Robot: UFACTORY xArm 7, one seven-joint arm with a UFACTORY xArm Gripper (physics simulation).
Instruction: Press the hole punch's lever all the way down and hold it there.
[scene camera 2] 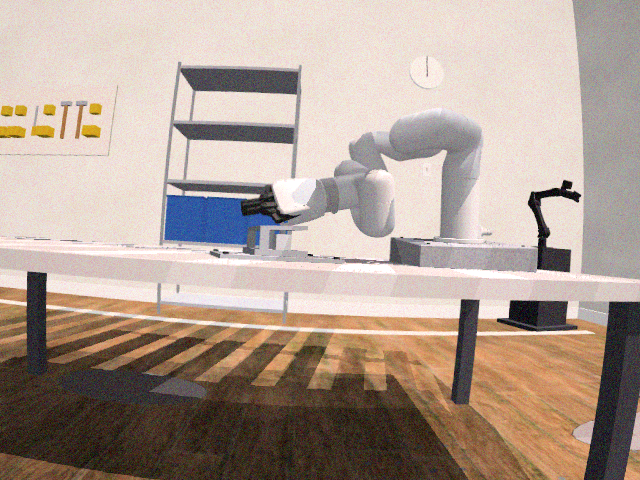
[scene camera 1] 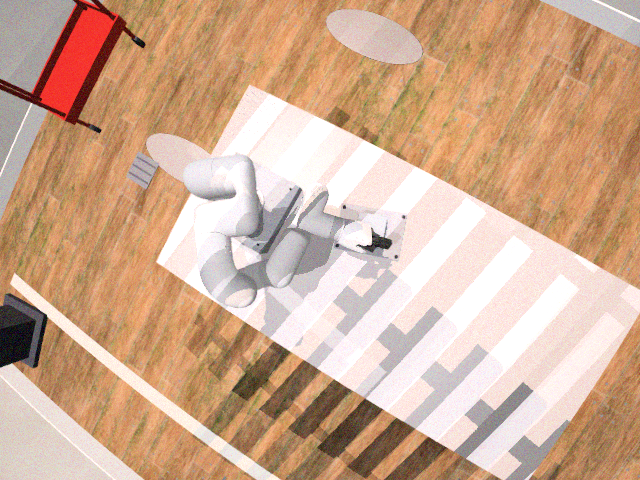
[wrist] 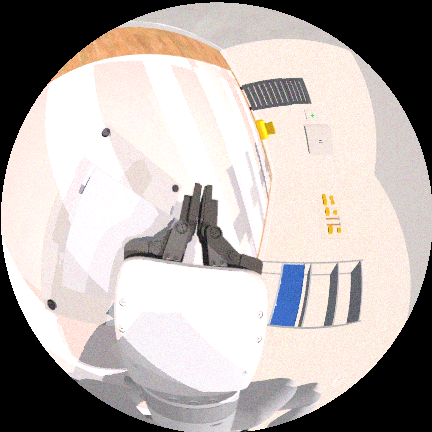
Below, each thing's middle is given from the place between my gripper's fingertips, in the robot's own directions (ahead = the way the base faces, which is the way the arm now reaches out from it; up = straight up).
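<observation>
You'd find the base plate (scene camera 2: 220,254) 7 cm behind my hand, 3 cm to the left of it and 9 cm below it. The lever (wrist: 108,214) is 3 cm to the left of my hand, 7 cm behind it and 5 cm below it.
</observation>
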